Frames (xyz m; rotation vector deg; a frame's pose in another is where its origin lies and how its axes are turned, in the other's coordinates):
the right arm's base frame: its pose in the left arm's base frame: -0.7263 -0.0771 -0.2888 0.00 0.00 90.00
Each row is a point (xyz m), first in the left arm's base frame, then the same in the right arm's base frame.
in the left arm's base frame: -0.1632 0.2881 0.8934
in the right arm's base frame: 0.3652 -0.5631 1.1822
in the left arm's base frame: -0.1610 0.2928 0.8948
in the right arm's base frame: 0.3699 -0.5653 1.1836
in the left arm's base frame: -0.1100 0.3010 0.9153
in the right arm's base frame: 0.3781 -0.6163 1.2041
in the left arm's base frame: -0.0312 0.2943 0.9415
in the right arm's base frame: 0.3714 -0.6951 1.2303
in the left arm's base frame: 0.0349 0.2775 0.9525
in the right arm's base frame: 0.3546 -0.7612 1.2413
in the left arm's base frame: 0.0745 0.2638 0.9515
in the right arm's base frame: 0.3409 -0.8008 1.2403
